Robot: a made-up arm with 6 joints. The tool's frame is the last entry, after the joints. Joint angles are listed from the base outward.
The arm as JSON. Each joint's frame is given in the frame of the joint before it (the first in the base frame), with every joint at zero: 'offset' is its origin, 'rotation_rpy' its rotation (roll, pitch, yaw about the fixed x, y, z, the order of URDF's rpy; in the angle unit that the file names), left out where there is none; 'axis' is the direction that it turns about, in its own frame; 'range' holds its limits. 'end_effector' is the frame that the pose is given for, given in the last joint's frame.
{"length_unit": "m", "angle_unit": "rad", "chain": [
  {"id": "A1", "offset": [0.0, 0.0, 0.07], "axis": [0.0, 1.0, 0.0], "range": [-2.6, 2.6]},
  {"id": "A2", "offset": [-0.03, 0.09, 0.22], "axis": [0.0, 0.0, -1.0], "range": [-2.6, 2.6]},
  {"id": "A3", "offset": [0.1, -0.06, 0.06], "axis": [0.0, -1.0, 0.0], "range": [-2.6, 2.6]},
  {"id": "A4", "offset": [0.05, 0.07, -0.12], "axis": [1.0, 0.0, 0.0], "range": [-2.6, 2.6]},
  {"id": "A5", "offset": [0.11, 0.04, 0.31], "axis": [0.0, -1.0, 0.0], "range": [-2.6, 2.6]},
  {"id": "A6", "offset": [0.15, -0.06, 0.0], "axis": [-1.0, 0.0, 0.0], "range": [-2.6, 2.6]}
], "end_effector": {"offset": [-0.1, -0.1, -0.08]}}
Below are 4 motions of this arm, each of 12 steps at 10 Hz.
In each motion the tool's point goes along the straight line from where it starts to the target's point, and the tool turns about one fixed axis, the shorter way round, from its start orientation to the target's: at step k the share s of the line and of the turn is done. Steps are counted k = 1, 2, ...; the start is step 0. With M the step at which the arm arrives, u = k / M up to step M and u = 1 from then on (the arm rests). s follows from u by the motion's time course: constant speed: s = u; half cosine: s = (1 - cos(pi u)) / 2; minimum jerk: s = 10 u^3 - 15 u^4 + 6 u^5.
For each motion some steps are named. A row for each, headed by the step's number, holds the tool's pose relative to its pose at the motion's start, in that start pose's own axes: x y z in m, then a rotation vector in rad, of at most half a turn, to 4 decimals.
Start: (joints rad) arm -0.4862 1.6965 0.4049 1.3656 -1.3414 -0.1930
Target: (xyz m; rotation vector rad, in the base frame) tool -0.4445 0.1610 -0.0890 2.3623 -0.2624 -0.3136
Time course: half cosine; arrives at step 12
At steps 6, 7, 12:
6: -0.1267 -0.0298 -0.1034 0.4188 -0.0158 -0.2702
7: -0.1595 -0.0376 -0.1301 0.5271 -0.0199 -0.3402
12: -0.2534 -0.0597 -0.2067 0.8375 -0.0316 -0.5405

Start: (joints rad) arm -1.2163 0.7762 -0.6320 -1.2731 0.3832 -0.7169
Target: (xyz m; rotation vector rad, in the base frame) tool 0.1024 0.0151 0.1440 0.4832 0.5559 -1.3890
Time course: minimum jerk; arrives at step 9
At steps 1, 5, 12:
1: -0.0010 0.0000 -0.0031 -0.0009 0.0134 -0.0135
5: -0.0539 0.0015 -0.1635 -0.0475 0.6997 -0.7066
12: -0.0894 0.0025 -0.2710 -0.0787 1.1598 -1.1712

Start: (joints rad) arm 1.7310 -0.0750 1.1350 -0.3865 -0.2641 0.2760
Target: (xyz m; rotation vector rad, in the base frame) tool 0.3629 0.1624 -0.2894 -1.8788 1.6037 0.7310
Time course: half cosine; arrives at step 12
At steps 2, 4, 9, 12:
2: 0.0063 0.0165 -0.0127 -0.0868 0.0598 0.0142
4: 0.0234 0.0615 -0.0473 -0.3241 0.2233 0.0529
9: 0.0799 0.2100 -0.1615 -1.1065 0.7622 0.1805
12: 0.0936 0.2461 -0.1892 -1.2963 0.8930 0.2115

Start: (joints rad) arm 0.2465 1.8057 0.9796 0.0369 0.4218 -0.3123
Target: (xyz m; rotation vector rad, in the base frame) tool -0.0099 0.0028 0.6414 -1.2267 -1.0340 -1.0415
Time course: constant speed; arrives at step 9
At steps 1, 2, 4, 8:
1: -0.0003 0.0007 0.0040 -0.0059 -0.0121 0.0036
2: -0.0005 0.0014 0.0079 -0.0117 -0.0242 0.0073
4: -0.0010 0.0027 0.0159 -0.0235 -0.0485 0.0146
8: -0.0021 0.0054 0.0318 -0.0470 -0.0969 0.0291

